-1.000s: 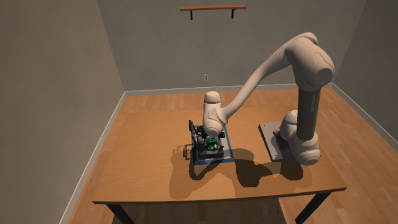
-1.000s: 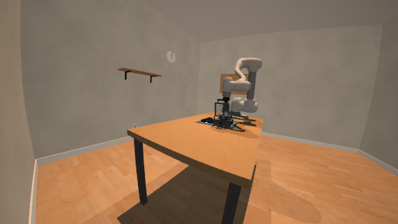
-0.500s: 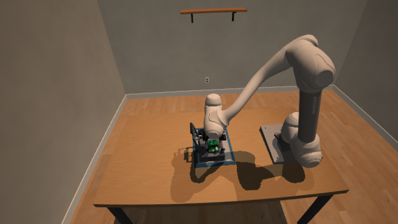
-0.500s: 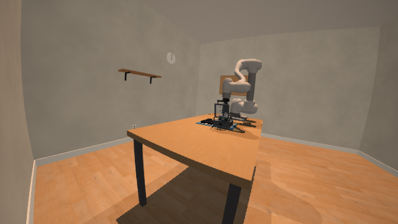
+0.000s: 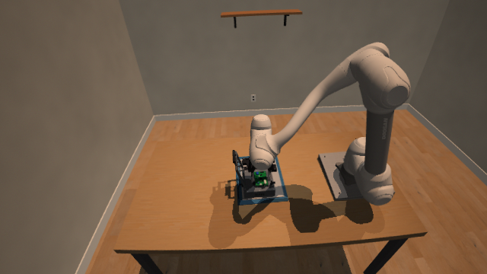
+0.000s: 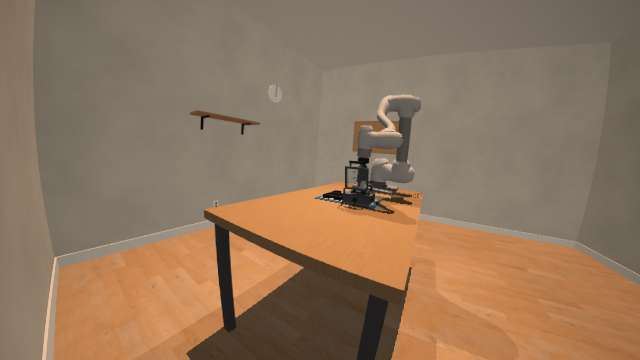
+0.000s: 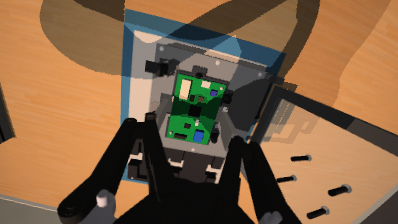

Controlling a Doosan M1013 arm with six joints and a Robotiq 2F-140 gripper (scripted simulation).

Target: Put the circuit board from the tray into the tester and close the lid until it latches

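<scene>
Right now my hand is 2 cm above the green circuit board. From my hand the other things lie so: dark block (6 cm behind, 6 cm to the left, 1 cm below); tester lid (12 cm ahead, 9 cm above).
</scene>
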